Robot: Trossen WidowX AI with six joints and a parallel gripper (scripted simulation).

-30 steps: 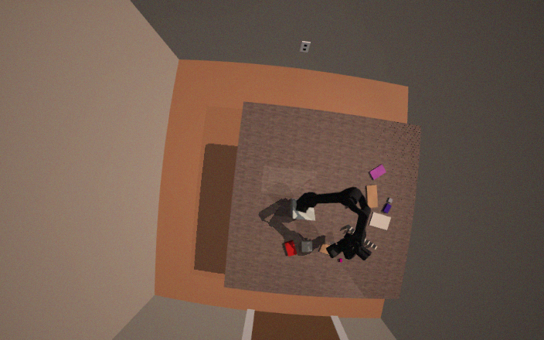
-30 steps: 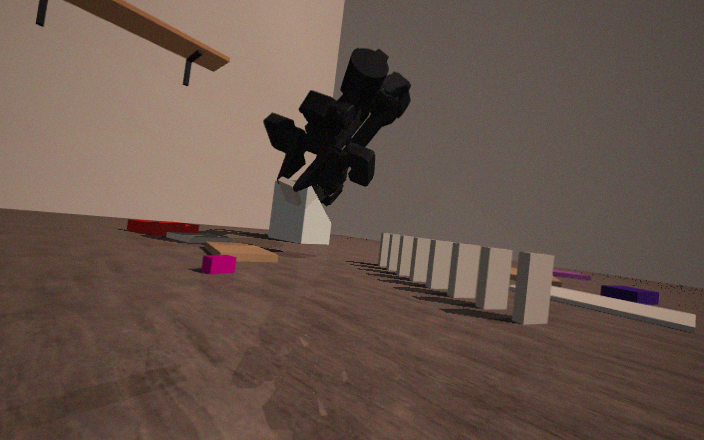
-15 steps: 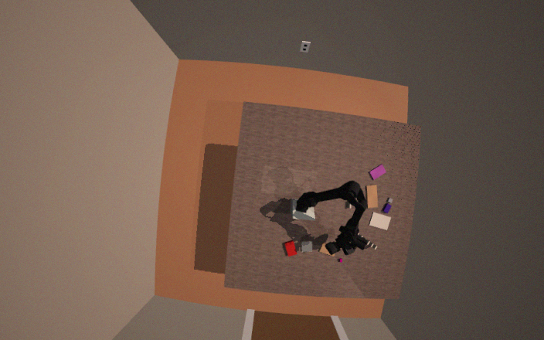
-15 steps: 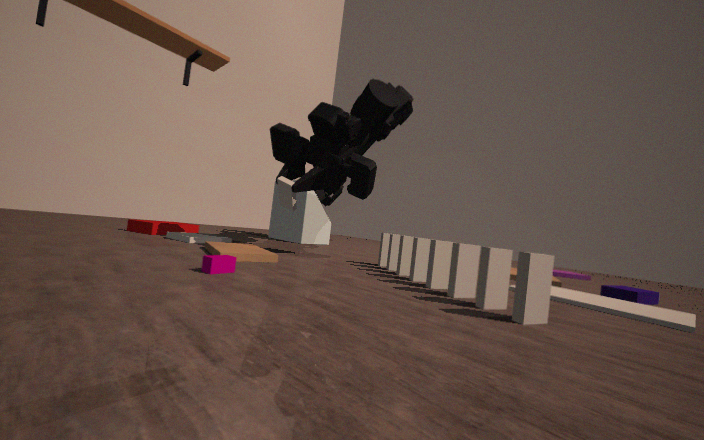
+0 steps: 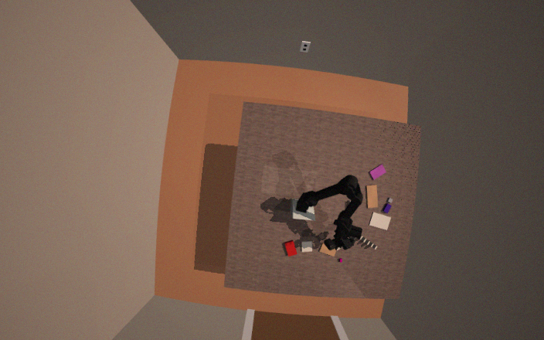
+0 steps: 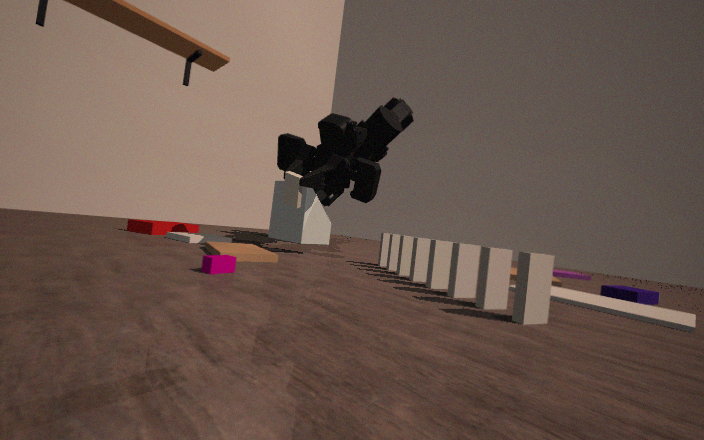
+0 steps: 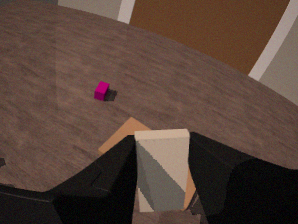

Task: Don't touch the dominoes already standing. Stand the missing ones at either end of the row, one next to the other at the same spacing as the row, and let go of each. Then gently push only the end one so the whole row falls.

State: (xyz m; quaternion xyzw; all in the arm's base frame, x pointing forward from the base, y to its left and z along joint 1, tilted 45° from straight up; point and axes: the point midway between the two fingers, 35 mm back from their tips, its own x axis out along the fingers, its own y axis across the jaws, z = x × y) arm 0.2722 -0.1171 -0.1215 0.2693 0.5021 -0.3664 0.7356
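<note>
Now: the tan slab 1 cm behind my gripper tip, 6 cm to the right of it and 10 cm below it. Round my gripper tip: magenta cube: 10 cm ahead, 12 cm to the right, 10 cm below; then red block: 26 cm behind, 10 cm to the right, 10 cm below; then white tile: 16 cm behind, 7 cm to the right, 10 cm below.
</note>
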